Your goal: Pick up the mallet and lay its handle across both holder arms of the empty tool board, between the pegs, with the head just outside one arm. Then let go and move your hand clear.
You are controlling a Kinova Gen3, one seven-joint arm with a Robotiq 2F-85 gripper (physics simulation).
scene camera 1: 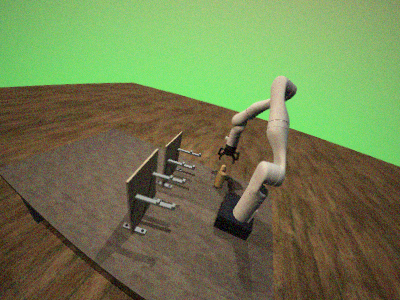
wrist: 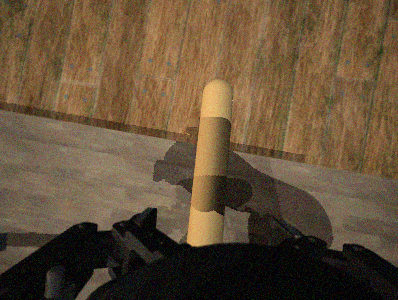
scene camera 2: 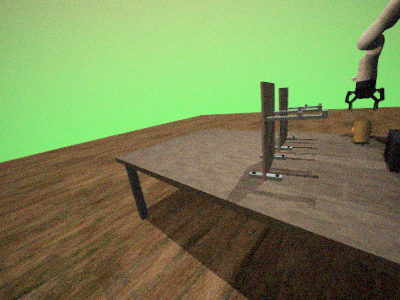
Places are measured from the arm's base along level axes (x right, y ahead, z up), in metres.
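Where they show: gripper, fingertip midpoint: (scene camera 1: 225,162) (wrist: 212,225) (scene camera 2: 362,110); arm's base at its link origin: (scene camera 1: 241,214).
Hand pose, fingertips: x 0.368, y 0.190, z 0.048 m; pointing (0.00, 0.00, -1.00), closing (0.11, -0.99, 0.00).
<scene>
Each offset is from my fingertips to the centre of the thing. "spot": to the spot under its first point. Level surfaces: height alone.
The tan wooden mallet {dx +0.013, dy +0.001, dz -0.108 m} (scene camera 1: 218,180) (scene camera 2: 361,132) rests on the table near the arm's base. In the wrist view its round-ended handle {spot: dx +0.041, dy +0.003, dz -0.091 m} (wrist: 212,165) runs away from the hand, and its head is hidden. My gripper (scene camera 1: 228,158) (scene camera 2: 363,106) is open and empty, above the mallet and apart from it. Two upright tool boards stand on the table, a nearer one {dx -0.544, dy +0.209, dz +0.019 m} (scene camera 1: 142,187) (scene camera 2: 268,125) and a farther one (scene camera 1: 172,152) (scene camera 2: 283,117). Each has two holder arms with small pegs, pointing toward the robot's side. No tool shows on either board.
The dark base block (scene camera 1: 233,218) (scene camera 2: 393,150) stands close beside the mallet. The boards' metal feet {spot: dx -0.655, dy +0.233, dz -0.128 m} (scene camera 1: 135,229) (scene camera 2: 265,175) stick out along the grey table {dz -0.140 m} (scene camera 1: 75,185) (scene camera 2: 190,155). In the wrist view the table's edge (wrist: 100,122) passes beneath the handle, with wooden floor (wrist: 125,50) beyond.
</scene>
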